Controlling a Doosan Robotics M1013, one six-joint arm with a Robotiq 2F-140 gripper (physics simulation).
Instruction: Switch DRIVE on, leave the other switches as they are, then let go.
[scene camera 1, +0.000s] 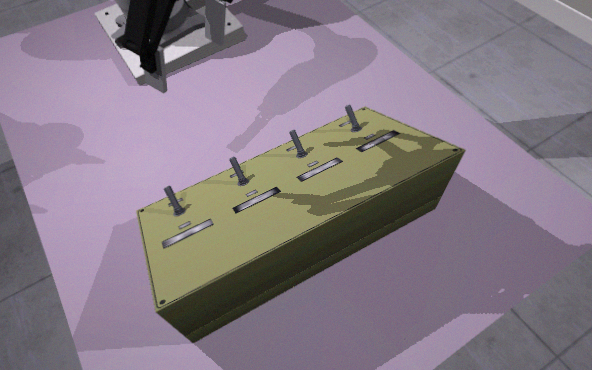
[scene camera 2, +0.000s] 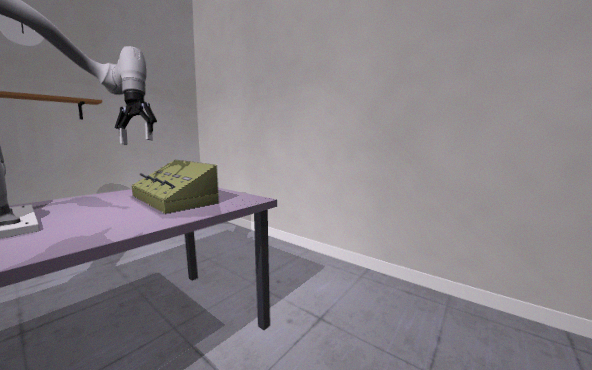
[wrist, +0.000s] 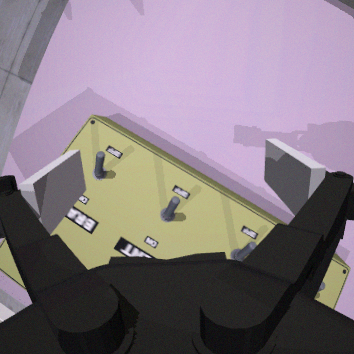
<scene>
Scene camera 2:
my gripper: 136, 142
olive switch box: 195, 184
</scene>
